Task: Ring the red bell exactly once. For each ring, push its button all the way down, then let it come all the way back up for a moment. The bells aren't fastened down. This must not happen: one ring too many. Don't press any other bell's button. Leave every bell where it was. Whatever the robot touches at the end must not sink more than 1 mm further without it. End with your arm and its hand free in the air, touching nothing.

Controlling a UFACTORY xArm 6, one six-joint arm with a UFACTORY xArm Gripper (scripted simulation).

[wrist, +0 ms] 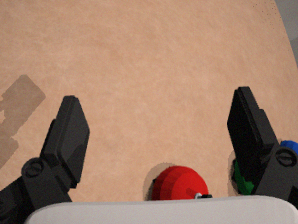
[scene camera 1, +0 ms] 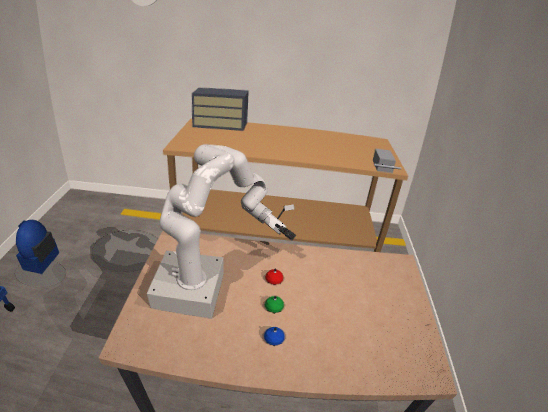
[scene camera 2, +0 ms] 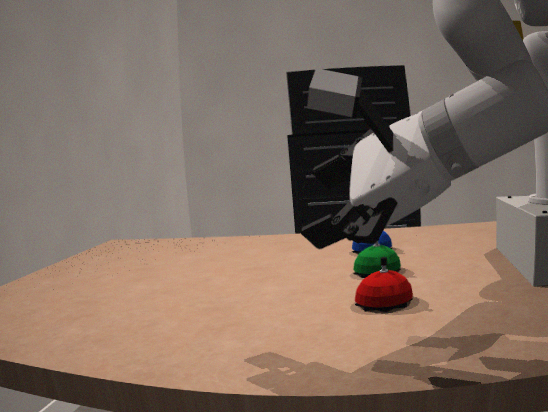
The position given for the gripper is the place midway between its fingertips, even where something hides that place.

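Note:
Scene camera 2 shows a red bell (scene camera 2: pixel 381 289) and a green bell (scene camera 2: pixel 367 262), together with the gripper (scene camera 2: pixel 315 207). In the wrist view the gripper (wrist: pixel 156 109) appears again, and so does the red bell (wrist: pixel 176 182).

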